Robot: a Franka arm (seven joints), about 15 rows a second.
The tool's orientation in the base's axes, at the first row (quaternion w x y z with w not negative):
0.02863, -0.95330, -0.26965, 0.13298
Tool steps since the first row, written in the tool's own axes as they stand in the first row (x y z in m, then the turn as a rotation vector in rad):
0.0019, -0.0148, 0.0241, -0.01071, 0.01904, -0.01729
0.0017, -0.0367, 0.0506, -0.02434, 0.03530, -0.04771
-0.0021, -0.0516, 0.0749, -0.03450, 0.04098, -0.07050
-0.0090, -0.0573, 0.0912, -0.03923, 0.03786, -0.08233
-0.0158, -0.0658, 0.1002, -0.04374, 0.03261, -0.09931
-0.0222, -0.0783, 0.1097, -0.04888, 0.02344, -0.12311
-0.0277, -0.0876, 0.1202, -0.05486, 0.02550, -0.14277
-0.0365, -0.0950, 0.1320, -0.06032, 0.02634, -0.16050
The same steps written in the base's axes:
-0.0124, 0.0132, -0.0218, 0.00552, -0.02153, 0.01680
-0.0308, 0.0313, -0.0445, 0.01077, -0.04199, 0.04728
-0.0480, 0.0416, -0.0651, 0.01146, -0.05175, 0.07093
-0.0609, 0.0426, -0.0784, 0.00918, -0.05135, 0.08384
-0.0732, 0.0462, -0.0844, 0.00740, -0.04893, 0.10193
-0.0874, 0.0533, -0.0905, 0.00494, -0.04339, 0.12723
-0.0994, 0.0582, -0.0981, 0.00638, -0.04793, 0.14733
-0.1135, 0.0597, -0.1064, 0.00710, -0.05119, 0.16560

